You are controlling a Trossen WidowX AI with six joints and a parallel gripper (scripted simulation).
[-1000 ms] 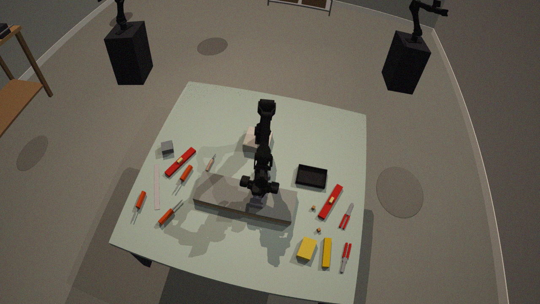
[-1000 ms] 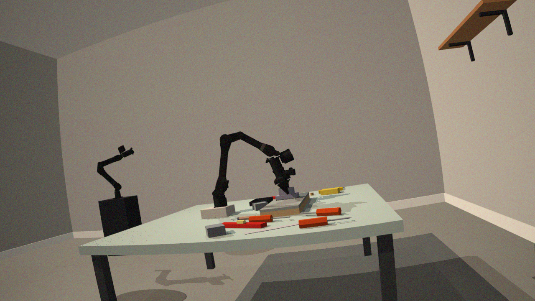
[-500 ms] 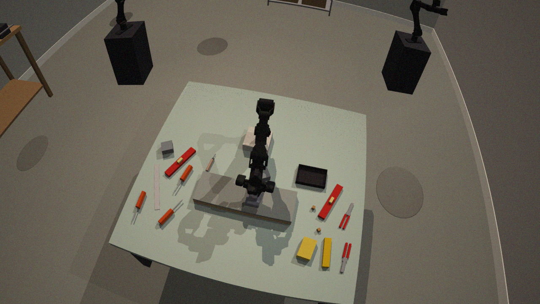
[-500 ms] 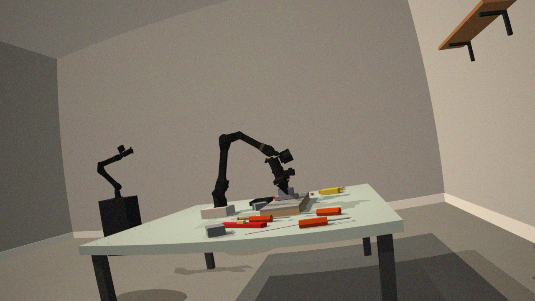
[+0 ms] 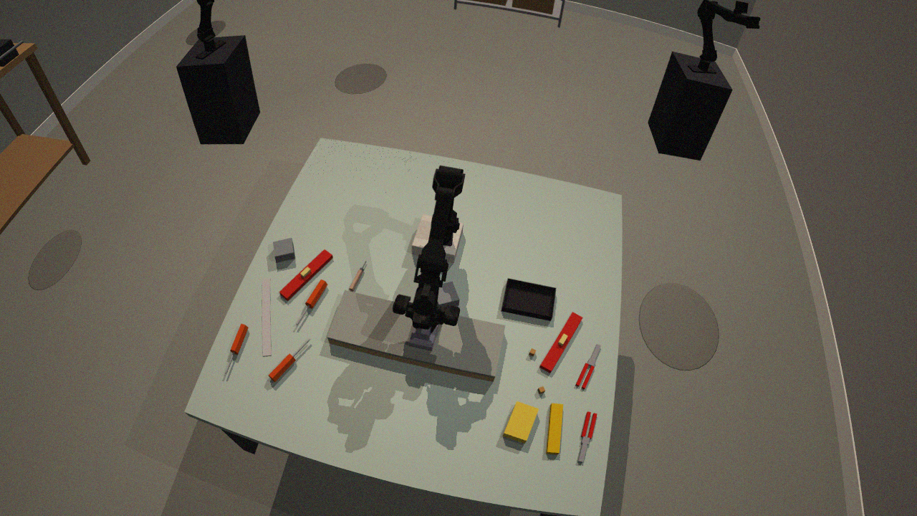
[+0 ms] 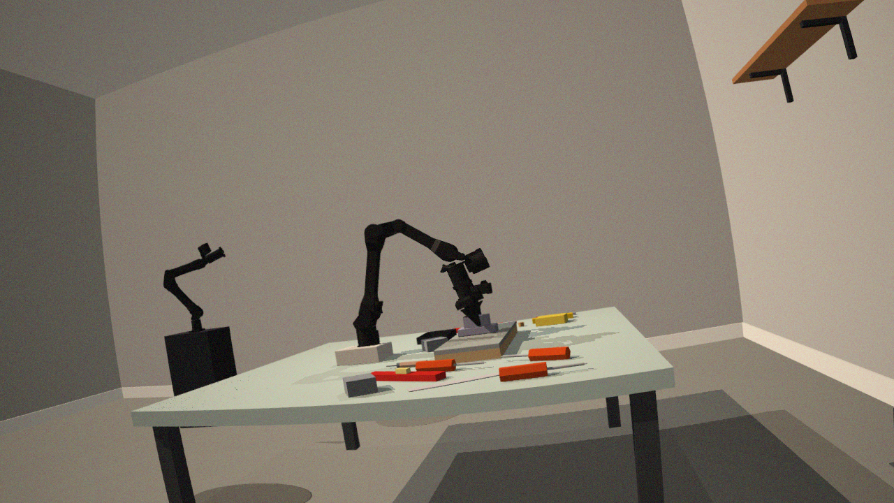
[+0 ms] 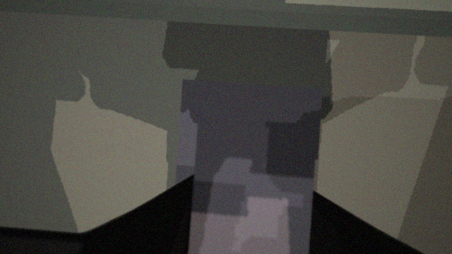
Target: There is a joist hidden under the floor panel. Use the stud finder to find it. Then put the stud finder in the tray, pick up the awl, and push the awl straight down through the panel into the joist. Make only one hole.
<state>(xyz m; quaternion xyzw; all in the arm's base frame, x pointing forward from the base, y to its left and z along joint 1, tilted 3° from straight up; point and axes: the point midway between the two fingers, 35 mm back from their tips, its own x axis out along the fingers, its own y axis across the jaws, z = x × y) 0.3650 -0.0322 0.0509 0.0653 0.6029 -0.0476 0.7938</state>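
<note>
Right now the dark tray is 170 mm behind my gripper tip, 330 mm to the left of it and 50 mm below it. The rest, counted from my gripper tip: grey stud finder: 20 mm behind, 20 mm above; then white strip: 30 mm behind, 530 mm to the right, 60 mm below; then awl: 230 mm behind, 240 mm to the right, 60 mm below.
</note>
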